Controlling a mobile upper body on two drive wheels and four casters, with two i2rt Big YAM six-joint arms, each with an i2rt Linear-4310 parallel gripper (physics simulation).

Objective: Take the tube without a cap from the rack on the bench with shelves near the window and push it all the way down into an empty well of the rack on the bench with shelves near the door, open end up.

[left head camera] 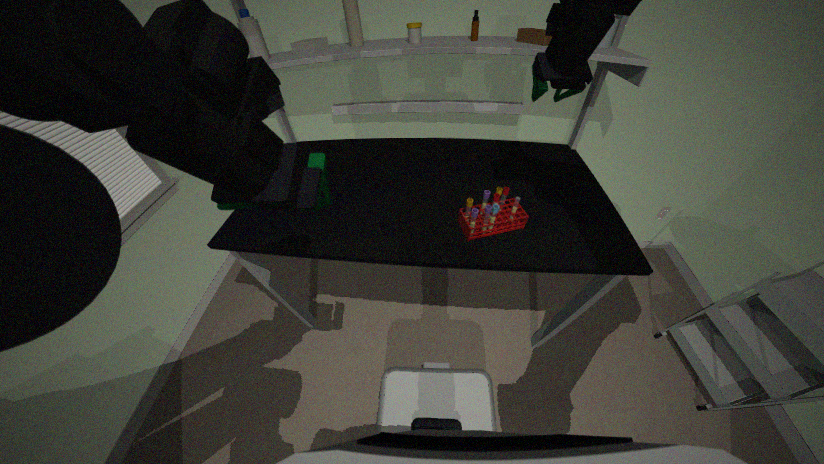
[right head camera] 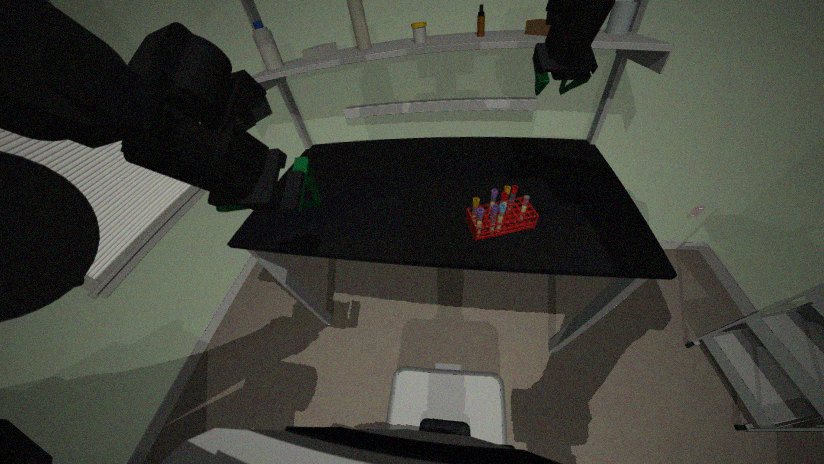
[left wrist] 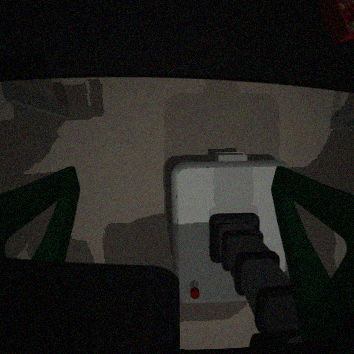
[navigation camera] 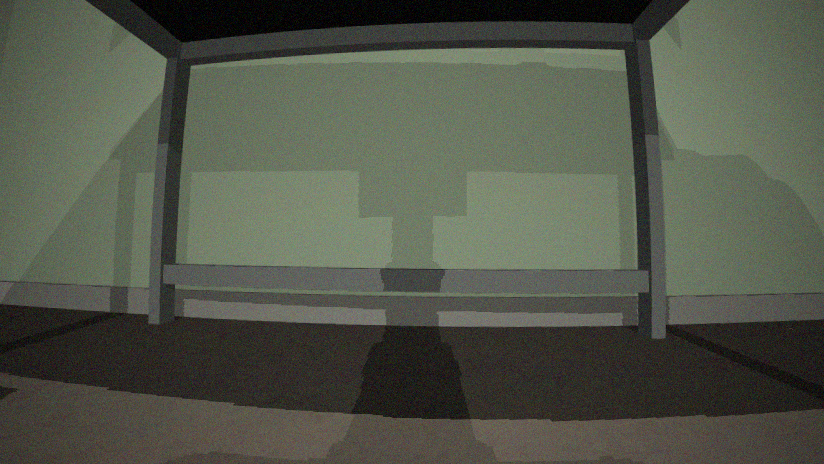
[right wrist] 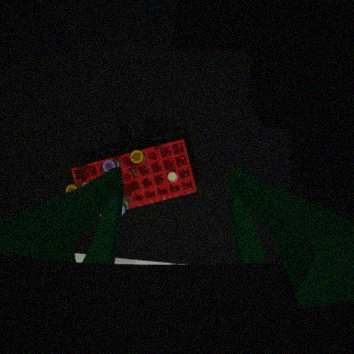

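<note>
A red rack (left head camera: pixel 521 223) (right head camera: pixel 532 223) (right wrist: pixel 193 183) stands on the black bench top (left head camera: pixel 392 230) (right head camera: pixel 403 230). The tube without a cap (left head camera: pixel 514 209) (right head camera: pixel 524 209) (right wrist: pixel 172 176) stands upright near its right end; several capped tubes stand mostly towards the rack's left. My right gripper (left head camera: pixel 547 97) (right head camera: pixel 551 91) (right wrist: pixel 175 177) is part open and empty, high above and behind the rack in the head views; the uncapped tube appears between its fingertips in the right wrist view. My left gripper (left head camera: pixel 273 187) (right head camera: pixel 265 187) (left wrist: pixel 175 177) is wide open and empty at the bench's left. The second rack does not show.
A wall shelf (left head camera: pixel 438 47) (right head camera: pixel 449 42) behind the bench holds a yellow-lidded jar (left head camera: pixel 414 33) (right head camera: pixel 419 33) and an amber bottle (left head camera: pixel 475 27) (right head camera: pixel 480 23). A step ladder (left head camera: pixel 743 345) (right head camera: pixel 772 357) stands at the lower right. Bench legs (navigation camera: pixel 651 190) show in the navigation view.
</note>
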